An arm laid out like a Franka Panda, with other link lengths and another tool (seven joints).
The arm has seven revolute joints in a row. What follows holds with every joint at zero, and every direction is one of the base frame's.
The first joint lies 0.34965 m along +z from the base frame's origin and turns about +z.
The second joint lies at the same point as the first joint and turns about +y.
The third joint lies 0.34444 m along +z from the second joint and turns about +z.
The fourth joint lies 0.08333 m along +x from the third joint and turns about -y.
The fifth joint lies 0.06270 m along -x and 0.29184 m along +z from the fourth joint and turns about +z.
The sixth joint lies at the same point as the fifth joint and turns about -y.
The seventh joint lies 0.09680 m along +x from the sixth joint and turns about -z.
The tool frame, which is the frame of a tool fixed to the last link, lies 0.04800 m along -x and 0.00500 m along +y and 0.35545 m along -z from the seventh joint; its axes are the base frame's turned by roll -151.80, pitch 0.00 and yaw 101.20 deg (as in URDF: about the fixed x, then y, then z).
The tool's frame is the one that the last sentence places.
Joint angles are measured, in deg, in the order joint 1, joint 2, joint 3, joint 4, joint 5, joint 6, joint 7. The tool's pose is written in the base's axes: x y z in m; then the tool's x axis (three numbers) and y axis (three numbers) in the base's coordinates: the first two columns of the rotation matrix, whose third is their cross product. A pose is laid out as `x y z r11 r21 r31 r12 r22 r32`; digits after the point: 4 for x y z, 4 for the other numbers.
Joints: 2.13 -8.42 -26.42 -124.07 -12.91 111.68 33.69
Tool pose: 0.3117 -0.1758 0.2671 0.6473 0.7455 -0.1590 0.6030 -0.6284 -0.4915
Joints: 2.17 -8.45 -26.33 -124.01 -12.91 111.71 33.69
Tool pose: 0.3128 -0.1754 0.2676 0.6459 0.7468 -0.1583 0.6054 -0.6274 -0.4898
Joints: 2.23 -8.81 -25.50 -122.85 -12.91 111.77 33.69
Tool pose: 0.3241 -0.1746 0.2766 0.6393 0.7543 -0.1494 0.6267 -0.6236 -0.4674
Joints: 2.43 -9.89 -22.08 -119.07 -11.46 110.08 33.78
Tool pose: 0.3526 -0.1548 0.3055 0.6142 0.7810 -0.1132 0.6800 -0.5966 -0.4263
